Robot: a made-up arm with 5 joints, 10 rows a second.
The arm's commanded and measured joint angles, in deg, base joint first. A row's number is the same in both.
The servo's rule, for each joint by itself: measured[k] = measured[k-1] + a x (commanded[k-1-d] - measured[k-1]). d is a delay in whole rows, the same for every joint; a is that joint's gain. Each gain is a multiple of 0.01, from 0.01 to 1. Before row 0 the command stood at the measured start. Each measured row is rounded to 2 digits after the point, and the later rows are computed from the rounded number. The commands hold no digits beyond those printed.
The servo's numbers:
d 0
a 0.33 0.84 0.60 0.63 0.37
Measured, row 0:
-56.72 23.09 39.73 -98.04 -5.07
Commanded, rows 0 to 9:
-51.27 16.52 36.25 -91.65 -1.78
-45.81 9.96 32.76 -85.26 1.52
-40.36 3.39 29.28 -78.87 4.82
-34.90 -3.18 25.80 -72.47 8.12
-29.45 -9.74 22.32 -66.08 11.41
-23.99 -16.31 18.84 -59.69 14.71
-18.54 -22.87 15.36 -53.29 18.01
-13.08 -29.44 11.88 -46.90 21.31
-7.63 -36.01 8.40 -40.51 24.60
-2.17 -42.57 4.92 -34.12 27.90
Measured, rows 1 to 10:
-54.92 17.57 37.64 -94.01 -3.85
-51.91 11.18 34.71 -88.50 -1.86
-48.10 4.64 31.45 -82.43 0.61
-43.74 -1.93 28.06 -76.16 3.39
-39.02 -8.49 24.62 -69.81 6.36
-34.06 -15.06 21.15 -63.43 9.45
-28.94 -21.62 17.68 -57.04 12.62
-23.71 -28.19 14.20 -50.65 15.84
-18.40 -34.76 10.72 -44.26 19.08
-13.04 -41.32 7.24 -37.87 22.34

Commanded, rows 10 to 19:
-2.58 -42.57 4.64 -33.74 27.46
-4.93 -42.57 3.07 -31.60 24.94
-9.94 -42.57 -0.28 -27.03 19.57
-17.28 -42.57 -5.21 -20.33 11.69
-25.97 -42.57 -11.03 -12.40 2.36
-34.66 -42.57 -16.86 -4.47 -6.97
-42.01 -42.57 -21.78 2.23 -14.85
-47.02 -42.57 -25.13 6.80 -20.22
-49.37 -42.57 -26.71 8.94 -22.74
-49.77 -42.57 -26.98 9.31 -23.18
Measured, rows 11 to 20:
-9.59 -42.37 5.68 -35.27 24.23
-8.05 -42.54 4.11 -32.96 24.49
-8.67 -42.57 1.48 -29.22 22.67
-11.51 -42.57 -2.53 -23.62 18.61
-16.28 -42.57 -7.63 -16.55 12.60
-22.35 -42.57 -13.17 -8.94 5.36
-28.84 -42.57 -18.34 -1.90 -2.12
-34.84 -42.57 -22.41 3.58 -8.82
-39.63 -42.57 -24.99 6.96 -13.97
-42.98 -42.57 -26.18 8.44 -17.38

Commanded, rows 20 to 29:
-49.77 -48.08 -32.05 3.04 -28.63
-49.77 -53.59 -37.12 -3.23 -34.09
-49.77 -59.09 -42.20 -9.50 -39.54
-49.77 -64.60 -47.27 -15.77 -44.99
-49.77 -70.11 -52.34 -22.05 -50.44
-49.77 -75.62 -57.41 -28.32 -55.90
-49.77 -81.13 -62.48 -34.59 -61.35
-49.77 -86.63 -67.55 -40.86 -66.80
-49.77 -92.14 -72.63 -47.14 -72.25
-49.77 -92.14 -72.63 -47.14 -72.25
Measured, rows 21 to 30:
-45.22 -47.20 -29.70 5.04 -21.54
-46.72 -52.57 -34.15 -0.17 -26.18
-47.73 -58.05 -38.98 -6.05 -31.12
-48.40 -63.55 -43.95 -12.17 -36.25
-48.85 -69.06 -48.98 -18.39 -41.50
-49.15 -74.57 -54.04 -24.65 -46.83
-49.35 -80.08 -59.10 -30.91 -52.20
-49.49 -85.58 -64.17 -37.18 -57.60
-49.58 -91.09 -69.25 -43.45 -63.02
-49.64 -91.97 -71.28 -45.77 -66.44

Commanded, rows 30 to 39:
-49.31 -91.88 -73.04 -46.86 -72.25
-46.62 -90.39 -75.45 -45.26 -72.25
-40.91 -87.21 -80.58 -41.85 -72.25
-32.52 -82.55 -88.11 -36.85 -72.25
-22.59 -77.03 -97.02 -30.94 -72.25
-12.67 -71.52 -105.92 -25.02 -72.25
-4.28 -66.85 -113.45 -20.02 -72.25
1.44 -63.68 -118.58 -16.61 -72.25
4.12 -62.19 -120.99 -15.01 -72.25
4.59 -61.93 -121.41 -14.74 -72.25
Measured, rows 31 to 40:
-49.53 -91.89 -72.34 -46.46 -68.59
-48.57 -90.63 -74.21 -45.70 -69.94
-46.04 -87.76 -78.03 -43.27 -70.79
-41.58 -83.38 -84.08 -39.23 -71.33
-35.31 -78.05 -91.84 -34.01 -71.67
-27.84 -72.56 -100.29 -28.35 -71.88
-20.07 -67.76 -108.19 -23.10 -72.02
-12.97 -64.33 -114.42 -19.01 -72.11
-7.33 -62.53 -118.36 -16.49 -72.16
-3.40 -62.03 -120.19 -15.39 -72.19

